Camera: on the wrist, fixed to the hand. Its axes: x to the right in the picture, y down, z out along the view.
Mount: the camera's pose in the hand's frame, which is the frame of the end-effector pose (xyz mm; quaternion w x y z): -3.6 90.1 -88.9 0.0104 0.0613 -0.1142 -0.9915
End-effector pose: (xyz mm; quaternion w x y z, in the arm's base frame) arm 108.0 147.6 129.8 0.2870 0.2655 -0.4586 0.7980
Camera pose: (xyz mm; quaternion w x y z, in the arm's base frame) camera 33.0 188.1 36.1 0.7256 0.5662 0.2746 -0.2785
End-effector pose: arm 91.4 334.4 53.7 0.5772 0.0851 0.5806 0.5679
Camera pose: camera -25.8 312.5 96.4 0.6302 -0.4745 0.0593 -0.6117
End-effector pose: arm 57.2 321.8 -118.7 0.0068 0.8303 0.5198 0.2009
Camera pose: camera 103.1 259.7 -18.3 0.2077 -0.4834 0.8402 -0.1313
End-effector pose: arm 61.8 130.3 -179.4 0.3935 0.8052 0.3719 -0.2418
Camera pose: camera 139.3 163.9 -85.1 0.2425 0.3639 -0.7425 0.5074
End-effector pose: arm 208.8 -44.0 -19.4 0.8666 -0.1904 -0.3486 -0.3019
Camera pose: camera 309.3 -23.5 -93.6 0.3185 -0.3623 0.3099 0.8193
